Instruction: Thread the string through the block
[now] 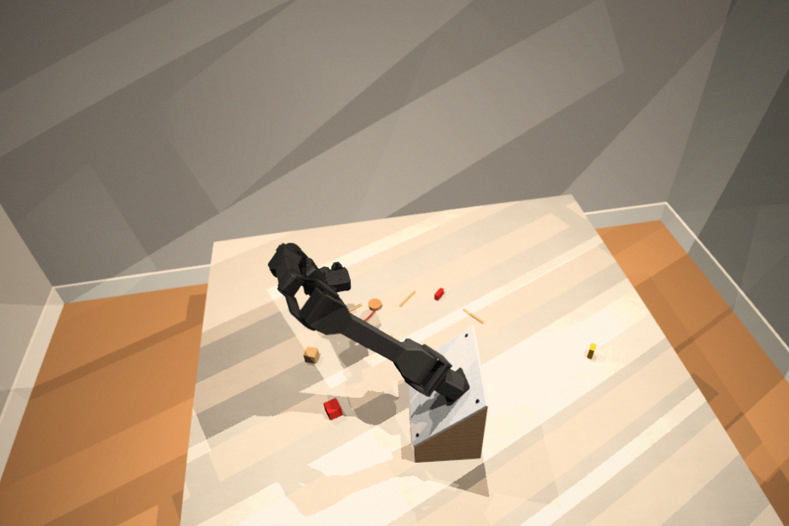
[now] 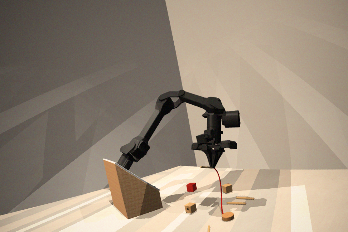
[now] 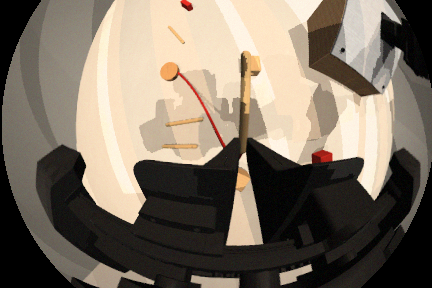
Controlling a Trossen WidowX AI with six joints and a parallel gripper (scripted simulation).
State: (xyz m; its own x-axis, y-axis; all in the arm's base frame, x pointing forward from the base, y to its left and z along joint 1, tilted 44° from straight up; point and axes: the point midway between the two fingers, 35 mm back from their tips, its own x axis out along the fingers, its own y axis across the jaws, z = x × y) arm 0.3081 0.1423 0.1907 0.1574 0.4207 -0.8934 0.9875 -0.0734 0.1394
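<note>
The plain wooden cube is 12 cm below my gripper tip, 9 cm to the left of it and 1 cm behind it. Also, from my gripper tip: thin wooden stick 1 cm to the right, 1 cm above; red cube 20 cm behind, 12 cm below, 6 cm to the left; round wooden button 14 cm ahead, 13 cm below, 11 cm to the right.
</note>
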